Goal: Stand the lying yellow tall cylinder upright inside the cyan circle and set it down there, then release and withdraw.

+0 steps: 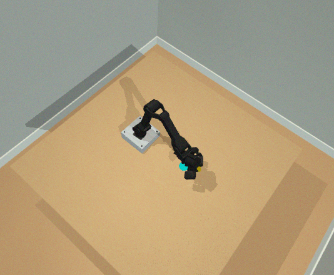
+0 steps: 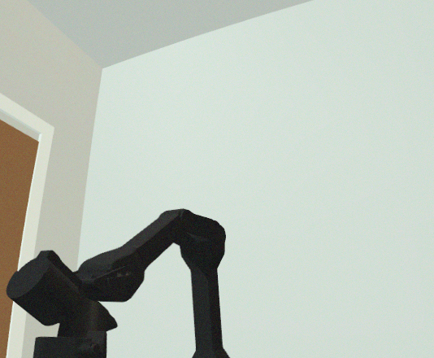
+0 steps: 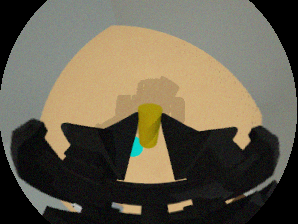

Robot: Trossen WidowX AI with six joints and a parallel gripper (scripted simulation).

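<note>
The cyan circle lies 90 mm behind my gripper tip, 10 mm to the left of it and 100 mm below it. Round my gripper tip: yellow tall cylinder: 20 mm behind, 10 mm to the right, 20 mm below.
</note>
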